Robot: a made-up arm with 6 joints.
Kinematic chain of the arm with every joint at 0, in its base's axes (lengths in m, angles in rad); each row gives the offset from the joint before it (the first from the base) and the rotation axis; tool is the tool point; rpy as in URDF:
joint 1: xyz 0 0 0.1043 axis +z
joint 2: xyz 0 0 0 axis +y
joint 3: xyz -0.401 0 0.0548 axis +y
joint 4: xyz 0.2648 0 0.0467 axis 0.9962 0 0.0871
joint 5: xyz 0 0 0 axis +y
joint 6: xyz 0.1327 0 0.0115 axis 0.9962 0 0.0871
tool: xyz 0 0 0 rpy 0 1.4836 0
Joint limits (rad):
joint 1: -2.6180..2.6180
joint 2: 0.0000..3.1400
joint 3: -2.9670..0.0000
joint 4: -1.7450..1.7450
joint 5: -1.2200..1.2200
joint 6: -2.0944..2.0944
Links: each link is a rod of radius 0.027 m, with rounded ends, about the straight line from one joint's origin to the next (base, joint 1, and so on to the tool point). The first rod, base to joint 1, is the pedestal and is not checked.
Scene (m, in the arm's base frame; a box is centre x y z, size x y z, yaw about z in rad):
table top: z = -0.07
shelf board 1: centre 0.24 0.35 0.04 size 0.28 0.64 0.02 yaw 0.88
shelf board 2: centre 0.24 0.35 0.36 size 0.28 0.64 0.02 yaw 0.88
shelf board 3: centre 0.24 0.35 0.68 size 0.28 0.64 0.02 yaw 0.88
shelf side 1: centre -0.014 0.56 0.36 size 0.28 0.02 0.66 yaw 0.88
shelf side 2: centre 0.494 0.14 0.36 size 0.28 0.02 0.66 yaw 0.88
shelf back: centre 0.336 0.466 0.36 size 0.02 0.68 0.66 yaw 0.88
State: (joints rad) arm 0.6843 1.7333 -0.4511 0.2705 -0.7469 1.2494
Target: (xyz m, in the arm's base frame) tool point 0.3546 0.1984 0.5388
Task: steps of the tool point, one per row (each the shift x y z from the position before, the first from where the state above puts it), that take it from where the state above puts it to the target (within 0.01 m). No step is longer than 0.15 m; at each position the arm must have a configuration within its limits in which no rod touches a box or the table.
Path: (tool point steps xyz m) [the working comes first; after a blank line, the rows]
Joints at the target: 0.5713 1.5144 -1.1798 0.2479 -0.8637 1.2494
Straight joint move there: touches shelf board 2.

1: -0.0129 -0.0630 0.0568
2: -0.0325 -0.0581 0.0431
3: -0.0474 -0.0469 0.0282
4: 0.0355 0.0114 0.1114
5: 0.0029 0.0060 0.1077
6: 0.0637 0.0649 0.0082
7: 0.0542 0.0778 -0.0082

